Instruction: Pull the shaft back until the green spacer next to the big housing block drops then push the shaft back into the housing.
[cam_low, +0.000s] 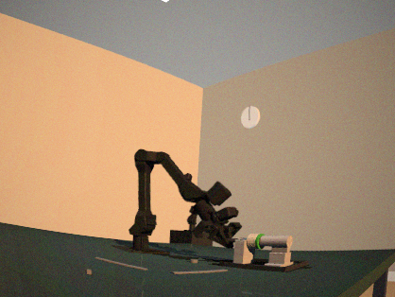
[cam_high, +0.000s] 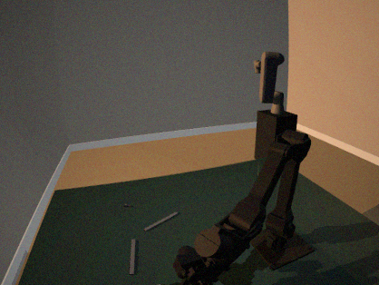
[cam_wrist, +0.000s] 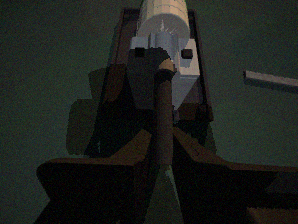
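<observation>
My gripper tip is 6 cm short of the shaft and 2 cm below it. Round my gripper tip: tan spacer 10 cm ahead, 2 cm above; then green spacer 11 cm ahead, 2 cm above.
</observation>
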